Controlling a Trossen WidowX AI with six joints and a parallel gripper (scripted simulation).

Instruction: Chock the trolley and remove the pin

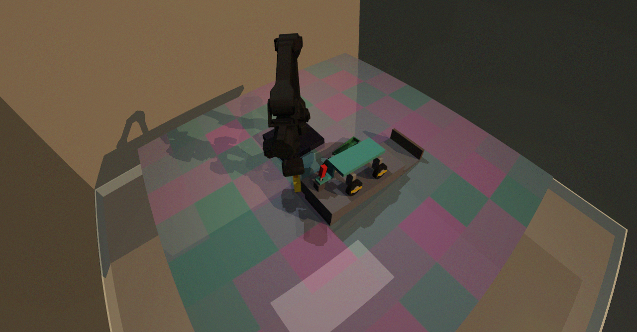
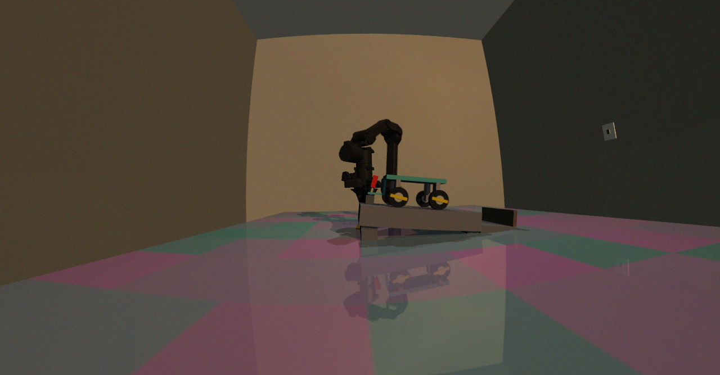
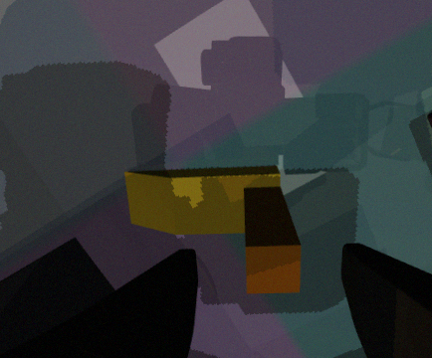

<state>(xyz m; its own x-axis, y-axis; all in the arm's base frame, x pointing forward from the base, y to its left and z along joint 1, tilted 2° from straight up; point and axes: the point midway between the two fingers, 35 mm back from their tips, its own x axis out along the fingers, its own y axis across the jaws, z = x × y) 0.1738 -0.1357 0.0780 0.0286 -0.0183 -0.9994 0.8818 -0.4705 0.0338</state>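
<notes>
The yellow chock lies 40 mm below my gripper tip, 20 mm ahead of it and 10 mm to the right of it. Also, from my gripper tip: trolley 150 mm ahead, 130 mm to the left, 50 mm above; red-headed stop pin 130 mm ahead, 70 mm above, 20 mm to the left; grey ramp 150 mm ahead, 130 mm to the left, 20 mm below.
</notes>
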